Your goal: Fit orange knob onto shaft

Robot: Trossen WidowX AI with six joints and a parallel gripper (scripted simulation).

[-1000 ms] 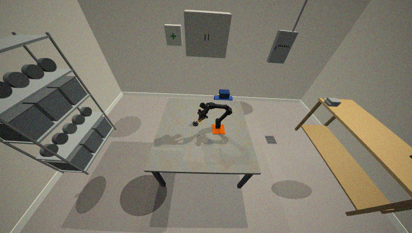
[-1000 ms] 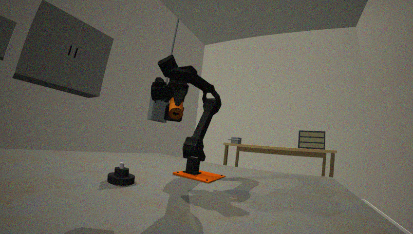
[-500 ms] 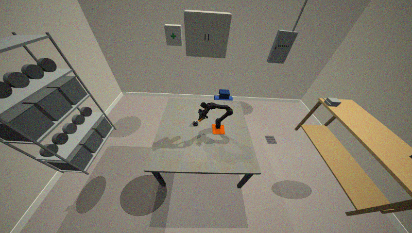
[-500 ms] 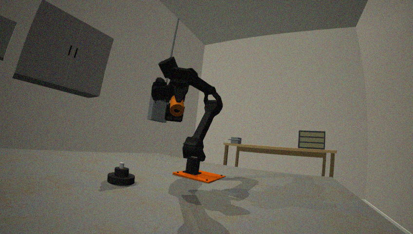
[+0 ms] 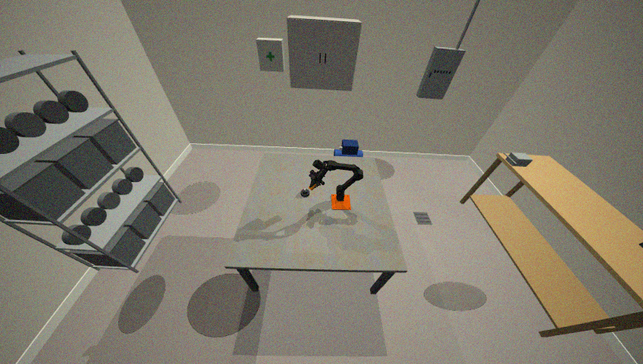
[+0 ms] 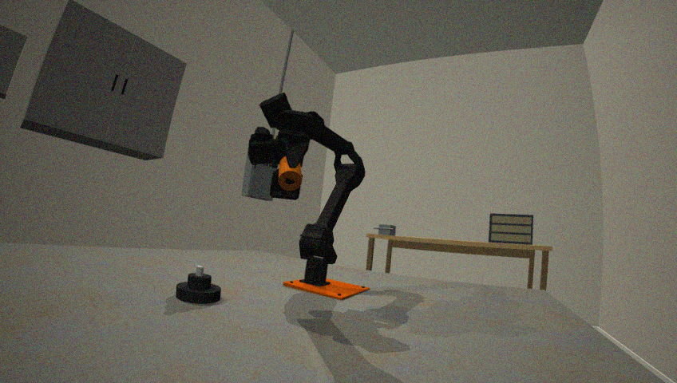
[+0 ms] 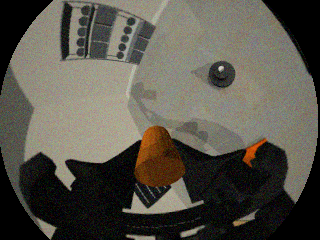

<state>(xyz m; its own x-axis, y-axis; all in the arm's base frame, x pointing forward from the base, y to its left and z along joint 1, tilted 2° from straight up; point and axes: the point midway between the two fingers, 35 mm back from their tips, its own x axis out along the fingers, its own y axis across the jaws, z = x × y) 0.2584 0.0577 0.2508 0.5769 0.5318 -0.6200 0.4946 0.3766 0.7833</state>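
Right now the orange knob is 20 mm to the right of my gripper tip, 20 mm behind it and 20 mm above it. From my gripper tip the other things lie so: round pedestal: 210 mm below, 150 mm to the right, 50 mm ahead.
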